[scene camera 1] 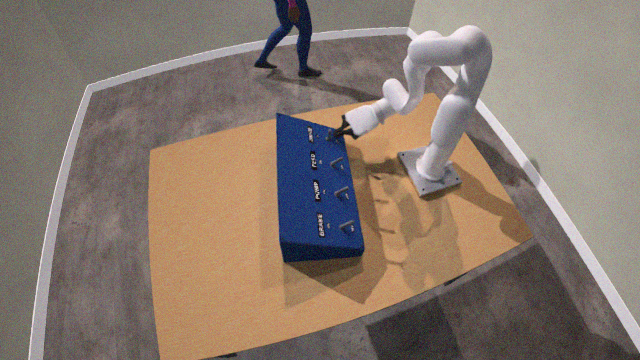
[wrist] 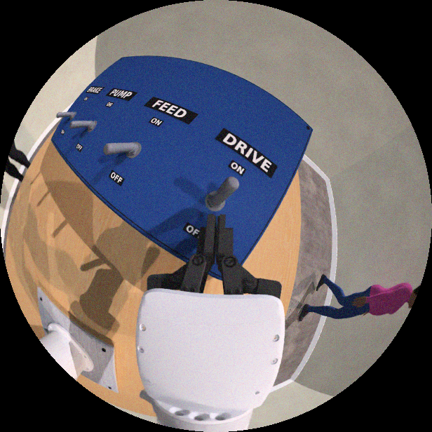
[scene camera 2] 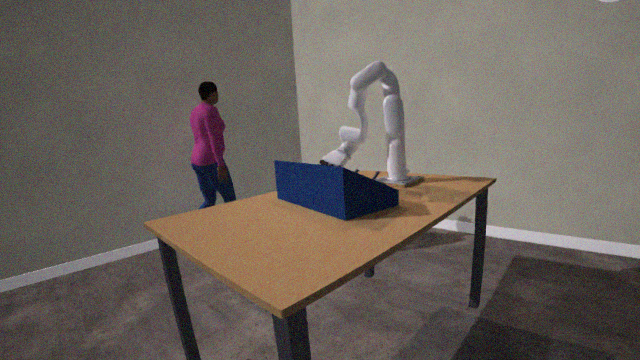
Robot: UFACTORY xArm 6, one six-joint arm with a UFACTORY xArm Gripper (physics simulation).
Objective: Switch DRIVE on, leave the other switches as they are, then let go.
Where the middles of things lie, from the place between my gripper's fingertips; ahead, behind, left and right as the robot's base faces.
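The blue switch panel [scene camera 1: 310, 212] is 20 mm below my hand, and it's also 180 mm to the left of it and 120 mm ahead of it.
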